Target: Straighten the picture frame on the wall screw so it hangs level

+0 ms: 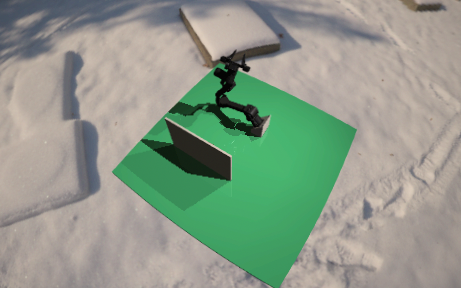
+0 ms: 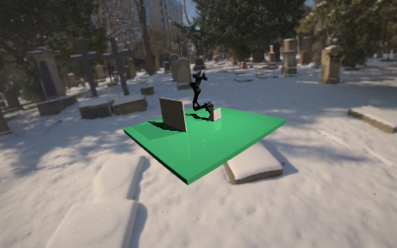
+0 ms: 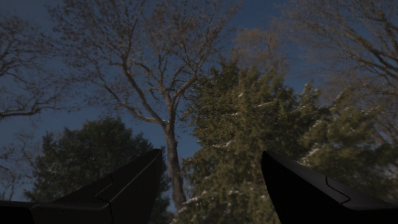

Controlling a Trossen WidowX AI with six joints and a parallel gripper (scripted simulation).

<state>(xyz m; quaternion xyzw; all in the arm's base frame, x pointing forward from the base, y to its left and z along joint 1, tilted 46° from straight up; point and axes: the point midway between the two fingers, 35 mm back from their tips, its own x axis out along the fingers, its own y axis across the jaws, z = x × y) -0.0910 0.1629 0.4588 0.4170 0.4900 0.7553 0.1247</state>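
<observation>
Now: gripper tip 49 cm short of the picture frame, 38 cm above it and 7 cm to the right of it. Also, from my gripper tip: wall panel: 50 cm ahead, 39 cm below, 5 cm to the left.
</observation>
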